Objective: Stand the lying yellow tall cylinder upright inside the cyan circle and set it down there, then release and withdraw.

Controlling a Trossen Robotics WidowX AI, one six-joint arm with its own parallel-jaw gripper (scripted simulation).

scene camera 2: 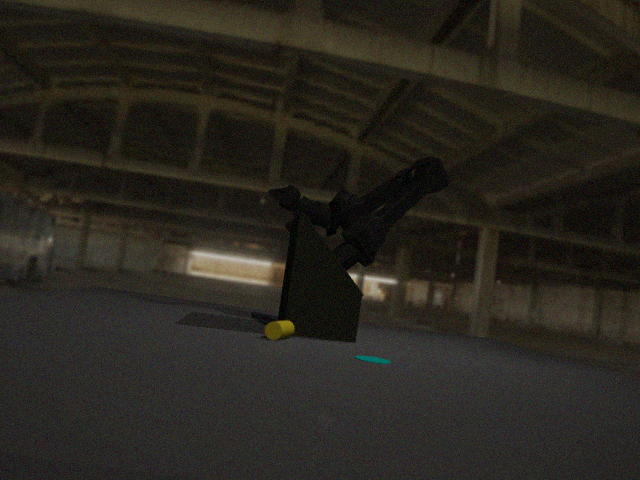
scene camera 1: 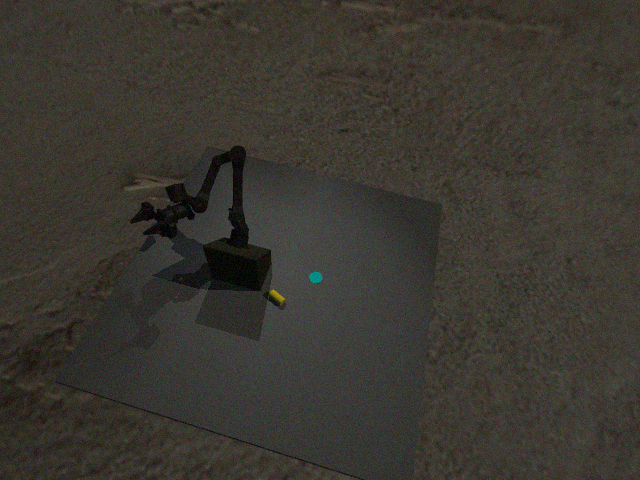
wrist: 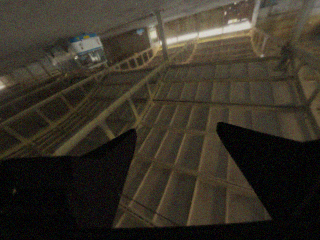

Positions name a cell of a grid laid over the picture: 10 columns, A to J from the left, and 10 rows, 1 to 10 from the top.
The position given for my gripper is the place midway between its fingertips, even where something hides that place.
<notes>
My gripper (scene camera 1: C5) is open, with nothing in its grasp.
My gripper shows as well in scene camera 2 (scene camera 2: E5) and in the wrist view (wrist: F6).
</notes>
